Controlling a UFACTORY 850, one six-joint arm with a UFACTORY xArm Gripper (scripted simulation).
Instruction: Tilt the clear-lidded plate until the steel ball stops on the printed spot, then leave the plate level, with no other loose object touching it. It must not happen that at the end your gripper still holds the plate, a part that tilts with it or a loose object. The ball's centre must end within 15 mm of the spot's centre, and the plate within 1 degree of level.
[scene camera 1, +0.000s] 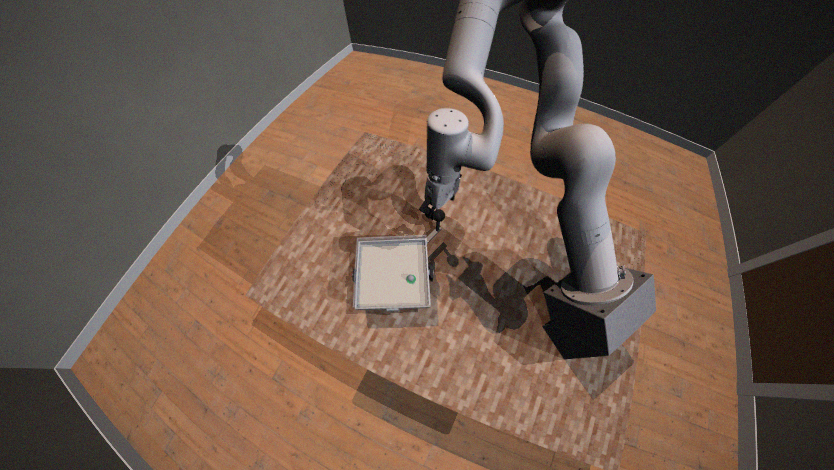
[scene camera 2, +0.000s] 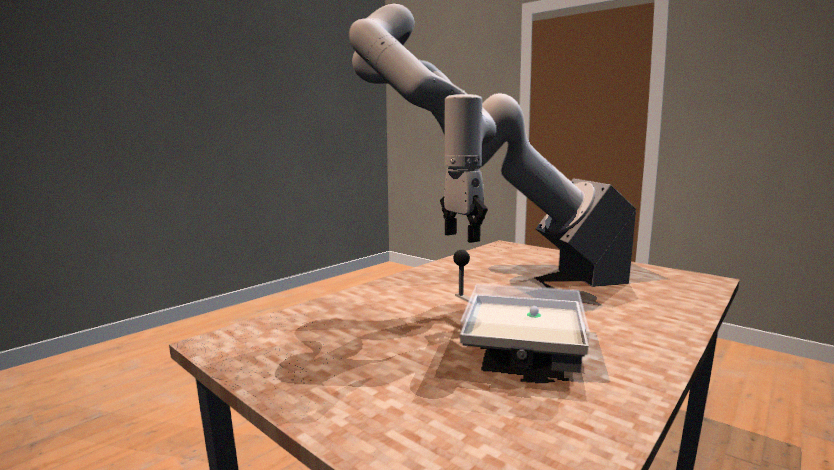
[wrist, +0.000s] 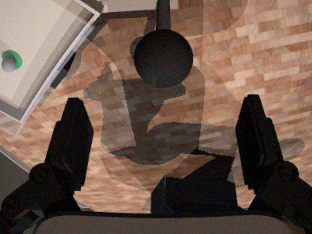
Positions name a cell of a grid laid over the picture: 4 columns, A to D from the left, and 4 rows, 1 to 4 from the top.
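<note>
Clear-lidded plate (wrist: A1), visible. My gripper (scene camera 2: C3) (scene camera 1: C2) (wrist: C2), visible.
</note>
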